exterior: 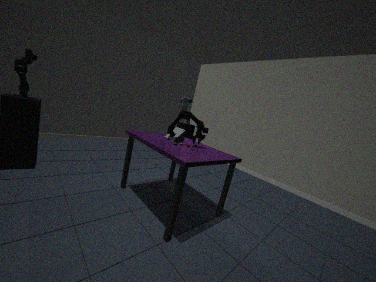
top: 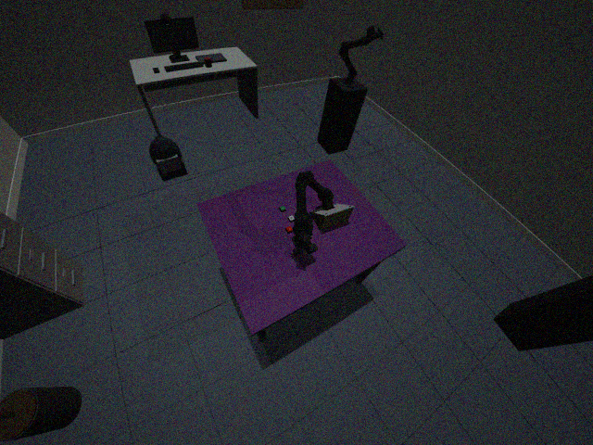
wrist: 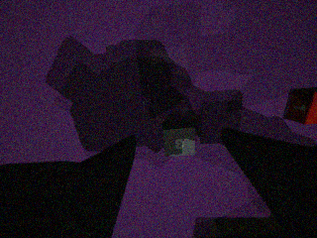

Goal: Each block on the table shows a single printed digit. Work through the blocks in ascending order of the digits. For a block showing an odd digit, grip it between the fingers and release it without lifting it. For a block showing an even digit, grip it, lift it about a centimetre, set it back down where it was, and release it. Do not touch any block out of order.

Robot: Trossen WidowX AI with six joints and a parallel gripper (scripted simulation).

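The grey block is 2 cm below my gripper tip and 1 cm behind it. The rest, counted from my gripper tip: green block: 31 cm to the right, 2 cm below, 1 cm behind; then red block: 14 cm to the right, 2 cm below, 2 cm ahead; then white block: 21 cm to the right, 3 cm behind, 2 cm below.
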